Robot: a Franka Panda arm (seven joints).
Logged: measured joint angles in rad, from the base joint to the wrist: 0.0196 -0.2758 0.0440 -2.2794 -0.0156 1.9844 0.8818; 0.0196 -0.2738 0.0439 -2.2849 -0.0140 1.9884 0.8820; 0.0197 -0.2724 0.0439 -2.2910 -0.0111 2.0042 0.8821; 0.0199 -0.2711 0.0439 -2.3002 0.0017 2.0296 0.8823; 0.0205 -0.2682 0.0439 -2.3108 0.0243 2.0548 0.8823; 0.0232 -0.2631 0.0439 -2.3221 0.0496 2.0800 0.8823; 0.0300 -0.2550 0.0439 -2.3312 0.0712 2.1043 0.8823; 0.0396 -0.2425 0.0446 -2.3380 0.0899 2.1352 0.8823; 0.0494 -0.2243 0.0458 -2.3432 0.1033 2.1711 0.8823; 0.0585 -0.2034 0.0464 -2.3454 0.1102 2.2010 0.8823; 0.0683 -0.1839 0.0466 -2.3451 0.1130 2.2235 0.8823; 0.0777 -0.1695 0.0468 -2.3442 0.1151 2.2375 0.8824; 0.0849 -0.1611 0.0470 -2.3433 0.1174 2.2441 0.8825; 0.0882 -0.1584 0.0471 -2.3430 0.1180 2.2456 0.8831; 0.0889 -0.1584 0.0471 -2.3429 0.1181 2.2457 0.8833; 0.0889 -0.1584 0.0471 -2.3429 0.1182 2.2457 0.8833; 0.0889 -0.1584 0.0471 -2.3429 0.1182 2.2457 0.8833; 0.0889 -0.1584 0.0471 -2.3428 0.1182 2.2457 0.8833
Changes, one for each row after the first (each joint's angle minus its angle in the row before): 0.0000 0.0020 -0.0001 -0.0055 0.0016 0.0040 0.0002; 0.0001 0.0014 0.0000 -0.0061 0.0029 0.0158 0.0001; 0.0002 0.0013 0.0000 -0.0092 0.0128 0.0254 0.0002; 0.0006 0.0029 0.0000 -0.0106 0.0226 0.0252 0.0000; 0.0027 0.0051 0.0000 -0.0113 0.0253 0.0252 0.0000; 0.0068 0.0081 0.0000 -0.0091 0.0216 0.0243 0.0000; 0.0096 0.0125 0.0007 -0.0068 0.0187 0.0309 0.0000; 0.0098 0.0182 0.0012 -0.0052 0.0134 0.0359 0.0000; 0.0091 0.0209 0.0006 -0.0022 0.0069 0.0299 0.0000; 0.0098 0.0195 0.0002 0.0003 0.0028 0.0225 0.0000; 0.0094 0.0144 0.0002 0.0009 0.0021 0.0140 0.0001; 0.0072 0.0084 0.0002 0.0009 0.0023 0.0066 0.0001; 0.0033 0.0027 0.0001 0.0003 0.0006 0.0015 0.0006; 0.0007 0.0000 0.0000 0.0001 0.0001 0.0001 0.0002; 0.0000 0.0000 0.0000 0.0000 0.0001 0.0000 0.0000; 0.0000 0.0000 0.0000 0.0000 0.0000 0.0000 0.0000; 0.0000 0.0000 0.0000 0.0001 0.0000 0.0000 0.0000
